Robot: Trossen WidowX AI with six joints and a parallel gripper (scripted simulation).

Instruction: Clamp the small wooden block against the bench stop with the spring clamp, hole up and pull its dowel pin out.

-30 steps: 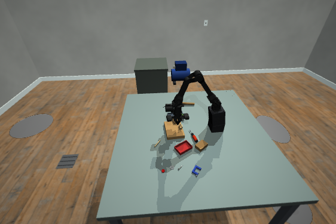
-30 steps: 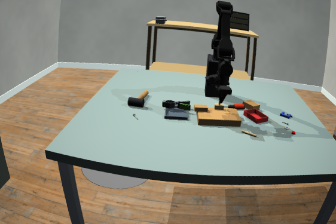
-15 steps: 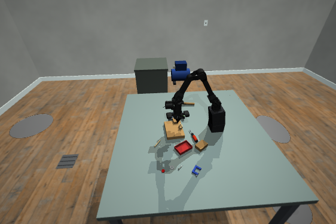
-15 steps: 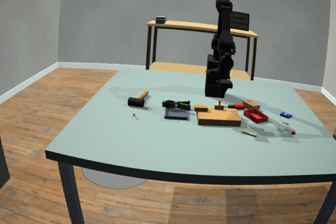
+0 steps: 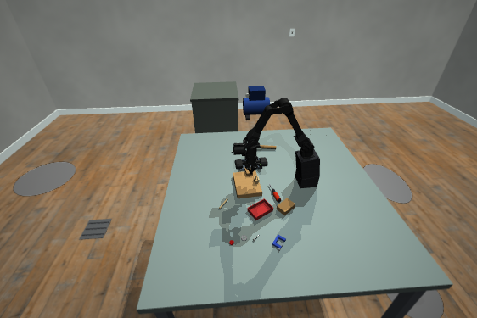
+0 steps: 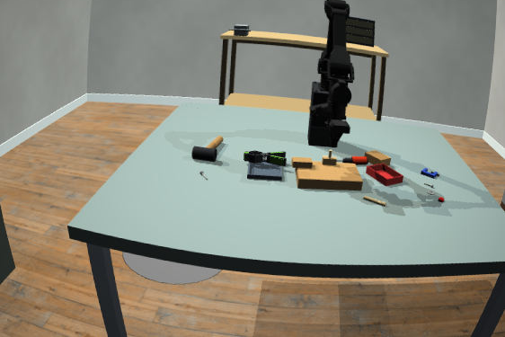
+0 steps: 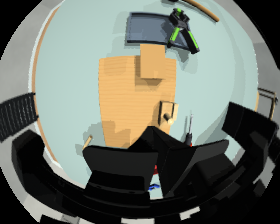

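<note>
Now: the dowel pin 3 cm behind my hand and 8 cm below it. Round my hand: red tray 1 cm behind, 20 cm to the left, 13 cm below; then wooden board 2 cm ahead, 1 cm to the right, 12 cm below; then dark tray 4 cm behind, 20 cm to the right, 13 cm below.
</note>
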